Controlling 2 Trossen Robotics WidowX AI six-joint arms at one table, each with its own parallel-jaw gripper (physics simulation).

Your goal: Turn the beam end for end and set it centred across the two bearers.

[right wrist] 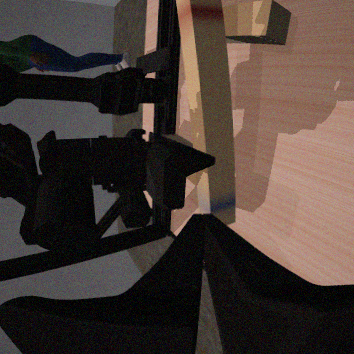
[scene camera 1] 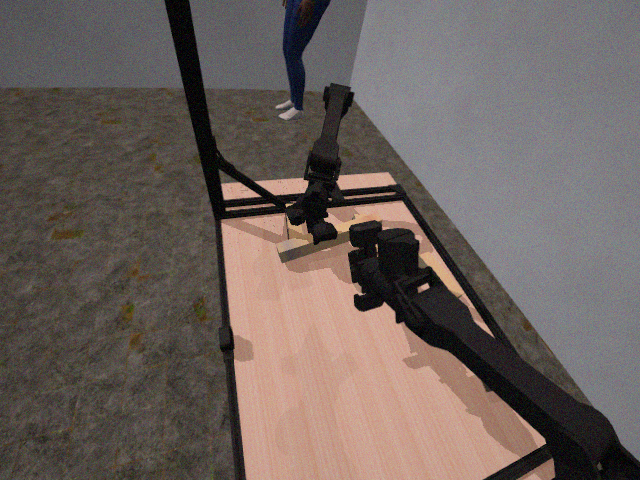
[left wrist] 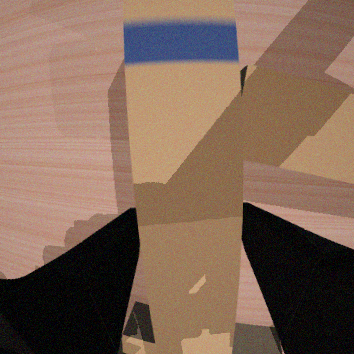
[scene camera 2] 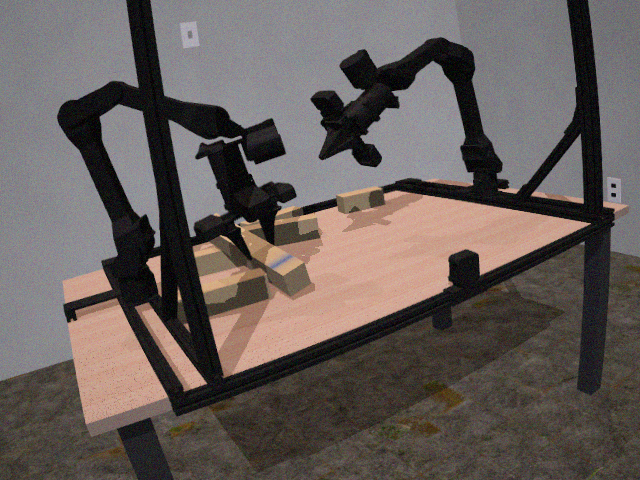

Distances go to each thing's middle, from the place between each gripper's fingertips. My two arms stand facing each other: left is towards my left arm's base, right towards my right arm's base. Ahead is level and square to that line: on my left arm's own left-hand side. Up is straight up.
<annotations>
Now: left hand 60 mm short of the beam [scene camera 2: 289,274].
Right now my right hand is 170 mm to the right of the beam, 140 mm above it and 30 mm short of it.
</annotations>
